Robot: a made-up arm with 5 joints.
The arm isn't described. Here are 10 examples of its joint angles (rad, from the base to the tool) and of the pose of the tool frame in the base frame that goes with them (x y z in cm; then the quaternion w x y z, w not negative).
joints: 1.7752 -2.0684 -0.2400 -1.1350 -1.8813
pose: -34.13 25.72 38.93 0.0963 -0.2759 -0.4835 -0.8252
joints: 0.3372 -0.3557 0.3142 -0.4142 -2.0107
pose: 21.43 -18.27 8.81 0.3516 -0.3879 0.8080 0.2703
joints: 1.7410 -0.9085 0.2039 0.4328 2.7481
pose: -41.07 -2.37 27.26 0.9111 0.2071 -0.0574 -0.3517
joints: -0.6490 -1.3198 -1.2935 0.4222 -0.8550
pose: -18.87 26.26 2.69 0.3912 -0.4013 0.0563 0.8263
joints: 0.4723 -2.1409 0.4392 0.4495 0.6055
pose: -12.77 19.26 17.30 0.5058 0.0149 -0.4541 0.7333
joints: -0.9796 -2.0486 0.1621 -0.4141 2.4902
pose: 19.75 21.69 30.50 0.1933 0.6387 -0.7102 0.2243
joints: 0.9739 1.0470 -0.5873 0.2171 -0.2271
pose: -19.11 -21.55 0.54 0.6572 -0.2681 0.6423 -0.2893
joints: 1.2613 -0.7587 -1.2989 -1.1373 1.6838
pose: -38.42 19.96 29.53 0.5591 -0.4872 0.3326 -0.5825
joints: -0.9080 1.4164 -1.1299 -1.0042 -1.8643
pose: 37.79 -30.68 28.24 0.7742 0.5937 -0.1913 0.1074
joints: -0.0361 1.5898 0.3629 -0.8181 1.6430
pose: -28.70 -25.28 30.67 0.1775 0.7266 0.2989 0.5927
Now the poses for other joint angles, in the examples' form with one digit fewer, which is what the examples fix.
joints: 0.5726 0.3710 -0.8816 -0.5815 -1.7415
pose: 0.7 -6.4 -9.3 0.590 0.268 0.738 0.190
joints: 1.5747 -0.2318 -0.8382 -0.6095 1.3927
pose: -38.9 6.7 21.4 0.670 -0.477 0.313 -0.474
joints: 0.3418 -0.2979 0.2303 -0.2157 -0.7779
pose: 19.4 -15.3 7.9 0.708 -0.519 0.454 0.153
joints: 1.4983 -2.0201 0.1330 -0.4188 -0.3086
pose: -23.7 27.4 33.6 0.650 0.166 0.266 0.692
